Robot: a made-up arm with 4 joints. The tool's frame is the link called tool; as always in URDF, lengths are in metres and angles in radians. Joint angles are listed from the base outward.
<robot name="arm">
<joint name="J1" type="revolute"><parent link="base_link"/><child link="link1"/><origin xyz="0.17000 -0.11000 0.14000" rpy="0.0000 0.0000 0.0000"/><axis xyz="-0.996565 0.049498 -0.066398"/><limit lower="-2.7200" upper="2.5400"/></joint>
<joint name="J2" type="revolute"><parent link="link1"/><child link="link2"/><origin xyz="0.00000 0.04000 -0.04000" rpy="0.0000 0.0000 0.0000"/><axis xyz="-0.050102 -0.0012 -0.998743"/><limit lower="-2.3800" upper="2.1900"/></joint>
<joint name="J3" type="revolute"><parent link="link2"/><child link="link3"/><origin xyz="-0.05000 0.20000 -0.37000" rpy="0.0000 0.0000 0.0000"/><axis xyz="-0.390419 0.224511 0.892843"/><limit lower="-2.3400" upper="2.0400"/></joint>
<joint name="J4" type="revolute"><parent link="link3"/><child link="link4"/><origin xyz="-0.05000 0.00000 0.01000" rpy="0.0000 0.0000 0.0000"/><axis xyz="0 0 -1"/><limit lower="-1.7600" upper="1.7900"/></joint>
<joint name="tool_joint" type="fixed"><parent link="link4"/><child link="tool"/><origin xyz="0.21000 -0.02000 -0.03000" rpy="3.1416 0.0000 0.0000"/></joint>
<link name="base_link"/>
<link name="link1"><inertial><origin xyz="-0.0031 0.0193 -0.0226"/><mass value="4.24"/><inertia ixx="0.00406" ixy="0" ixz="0" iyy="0.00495" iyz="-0.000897" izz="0.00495"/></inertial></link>
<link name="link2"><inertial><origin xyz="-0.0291 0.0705 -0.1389"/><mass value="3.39"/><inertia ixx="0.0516" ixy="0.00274" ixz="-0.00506" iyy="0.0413" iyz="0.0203" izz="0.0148"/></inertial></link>
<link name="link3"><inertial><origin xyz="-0.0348 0.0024 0.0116"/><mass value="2.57"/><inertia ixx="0.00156" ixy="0" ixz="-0.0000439" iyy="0.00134" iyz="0" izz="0.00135"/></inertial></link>
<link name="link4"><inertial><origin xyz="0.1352 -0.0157 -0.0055"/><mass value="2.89"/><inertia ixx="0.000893" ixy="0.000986" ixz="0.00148" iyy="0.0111" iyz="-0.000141" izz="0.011"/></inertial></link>
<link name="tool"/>
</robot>
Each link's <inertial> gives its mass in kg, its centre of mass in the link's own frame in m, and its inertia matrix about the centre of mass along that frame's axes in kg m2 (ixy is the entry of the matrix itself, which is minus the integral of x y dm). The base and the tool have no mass. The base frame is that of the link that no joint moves.
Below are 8 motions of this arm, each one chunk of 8 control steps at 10 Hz.
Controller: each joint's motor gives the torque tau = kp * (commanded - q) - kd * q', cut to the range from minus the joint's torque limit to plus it. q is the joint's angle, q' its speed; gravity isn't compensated. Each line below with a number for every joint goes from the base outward.
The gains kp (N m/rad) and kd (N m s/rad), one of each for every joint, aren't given. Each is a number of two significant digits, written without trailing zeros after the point. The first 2 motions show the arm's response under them.
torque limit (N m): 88 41 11 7.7
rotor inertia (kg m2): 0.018 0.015 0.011 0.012
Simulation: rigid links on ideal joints. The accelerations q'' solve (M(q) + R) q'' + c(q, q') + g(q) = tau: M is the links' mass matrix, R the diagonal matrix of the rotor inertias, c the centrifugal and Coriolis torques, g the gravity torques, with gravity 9.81 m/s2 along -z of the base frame. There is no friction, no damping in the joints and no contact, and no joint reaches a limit. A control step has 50 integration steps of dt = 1/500 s. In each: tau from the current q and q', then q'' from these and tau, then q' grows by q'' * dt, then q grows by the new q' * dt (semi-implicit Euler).
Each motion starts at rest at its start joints. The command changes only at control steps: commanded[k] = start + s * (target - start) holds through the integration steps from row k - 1 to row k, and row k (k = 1, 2, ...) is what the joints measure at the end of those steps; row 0 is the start. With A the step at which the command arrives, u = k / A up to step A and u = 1 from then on. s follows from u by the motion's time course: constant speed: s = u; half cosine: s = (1 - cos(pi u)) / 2; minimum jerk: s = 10 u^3 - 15 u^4 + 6 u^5; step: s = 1 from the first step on.
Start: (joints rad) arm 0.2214 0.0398 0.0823 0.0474
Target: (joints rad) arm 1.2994 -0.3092 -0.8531 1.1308
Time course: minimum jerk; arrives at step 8
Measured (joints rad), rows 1 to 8:
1: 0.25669 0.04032 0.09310 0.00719
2: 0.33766 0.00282 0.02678 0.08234
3: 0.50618 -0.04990 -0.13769 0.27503
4: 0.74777 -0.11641 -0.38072 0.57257
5: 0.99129 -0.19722 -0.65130 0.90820
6: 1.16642 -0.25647 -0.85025 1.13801
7: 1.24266 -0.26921 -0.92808 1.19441
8: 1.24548 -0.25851 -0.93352 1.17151
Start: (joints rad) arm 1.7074 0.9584 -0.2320 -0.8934
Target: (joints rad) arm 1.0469 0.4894 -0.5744 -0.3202
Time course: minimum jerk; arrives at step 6
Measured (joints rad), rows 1 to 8:
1: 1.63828 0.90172 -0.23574 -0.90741
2: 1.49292 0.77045 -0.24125 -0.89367
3: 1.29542 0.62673 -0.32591 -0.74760
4: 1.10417 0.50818 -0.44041 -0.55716
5: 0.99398 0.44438 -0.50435 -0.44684
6: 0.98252 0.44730 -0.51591 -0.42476
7: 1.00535 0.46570 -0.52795 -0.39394
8: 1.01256 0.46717 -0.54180 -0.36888
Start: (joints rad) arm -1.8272 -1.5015 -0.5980 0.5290
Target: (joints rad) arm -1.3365 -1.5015 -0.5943 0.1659
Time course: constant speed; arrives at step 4
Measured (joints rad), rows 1 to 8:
1: -1.67986 -1.55312 -0.59896 0.43620
2: -1.49296 -1.61663 -0.66162 0.48820
3: -1.35879 -1.61144 -0.69681 0.45251
4: -1.25900 -1.59281 -0.65363 0.27367
5: -1.24960 -1.59208 -0.63719 0.25909
6: -1.26257 -1.57022 -0.64809 0.27504
7: -1.26458 -1.57182 -0.64136 0.26121
8: -1.26123 -1.57683 -0.64022 0.26191

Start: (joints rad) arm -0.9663 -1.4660 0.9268 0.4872
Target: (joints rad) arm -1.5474 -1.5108 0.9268 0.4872
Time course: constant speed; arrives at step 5
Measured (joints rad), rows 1 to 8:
1: -1.00850 -1.54826 0.91323 0.44343
2: -1.10271 -1.58194 0.94481 0.37604
3: -1.23342 -1.56783 0.94986 0.39172
4: -1.35916 -1.56311 0.92451 0.44760
5: -1.47218 -1.57855 0.91765 0.45411
6: -1.49223 -1.57106 0.92144 0.45521
7: -1.47258 -1.60025 0.91499 0.44434
8: -1.46338 -1.61123 0.92695 0.41579

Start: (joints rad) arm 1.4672 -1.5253 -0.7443 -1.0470
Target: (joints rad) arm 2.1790 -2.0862 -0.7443 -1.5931
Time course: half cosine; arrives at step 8
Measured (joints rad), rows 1 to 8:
1: 1.44060 -1.46047 -0.75467 -1.06627
2: 1.46338 -1.44158 -0.81739 -1.07011
3: 1.58557 -1.56032 -0.81911 -1.14353
4: 1.75019 -1.72493 -0.78086 -1.28998
5: 1.90422 -1.85853 -0.77905 -1.40234
6: 2.02530 -1.94560 -0.80526 -1.46664
7: 2.10485 -1.99758 -0.82236 -1.51021
8: 2.13704 -2.01924 -0.82069 -1.53259

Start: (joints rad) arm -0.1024 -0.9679 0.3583 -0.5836
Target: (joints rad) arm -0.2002 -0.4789 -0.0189 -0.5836
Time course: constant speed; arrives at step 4
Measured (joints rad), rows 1 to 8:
1: -0.08084 -0.86547 0.31944 -0.62103
2: -0.10031 -0.73016 0.21361 -0.59753
3: -0.13514 -0.57689 0.09336 -0.56493
4: -0.15634 -0.45093 -0.00902 -0.55359
5: -0.15702 -0.45139 -0.02885 -0.52969
6: -0.13942 -0.49133 0.00725 -0.57572
7: -0.13701 -0.49918 0.02268 -0.59584
8: -0.14339 -0.48316 0.00767 -0.57465

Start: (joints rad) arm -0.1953 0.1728 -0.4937 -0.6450
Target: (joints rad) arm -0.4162 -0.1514 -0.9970 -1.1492
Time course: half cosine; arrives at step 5
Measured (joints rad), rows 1 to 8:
1: -0.16148 0.14479 -0.51817 -0.67175
2: -0.17950 0.06175 -0.67227 -0.71936
3: -0.26132 -0.04400 -0.82257 -0.90504
4: -0.33826 -0.13637 -0.91037 -1.10497
5: -0.36163 -0.17416 -0.94789 -1.15768
6: -0.34525 -0.15971 -0.97480 -1.09677
7: -0.33325 -0.14670 -1.00586 -1.04821
8: -0.33576 -0.15101 -1.00018 -1.06390

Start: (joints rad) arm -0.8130 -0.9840 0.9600 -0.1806
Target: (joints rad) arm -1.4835 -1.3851 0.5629 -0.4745
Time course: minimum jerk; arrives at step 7
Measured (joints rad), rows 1 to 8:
1: -0.77472 -1.03528 0.95751 -0.20094
2: -0.81228 -1.14940 0.96102 -0.35986
3: -0.95405 -1.24605 0.90763 -0.48083
4: -1.14376 -1.32441 0.77532 -0.49351
5: -1.31353 -1.38972 0.65493 -0.50219
6: -1.40395 -1.44329 0.60056 -0.53131
7: -1.41473 -1.47679 0.60553 -0.56469
8: -1.40317 -1.49952 0.62462 -0.59999

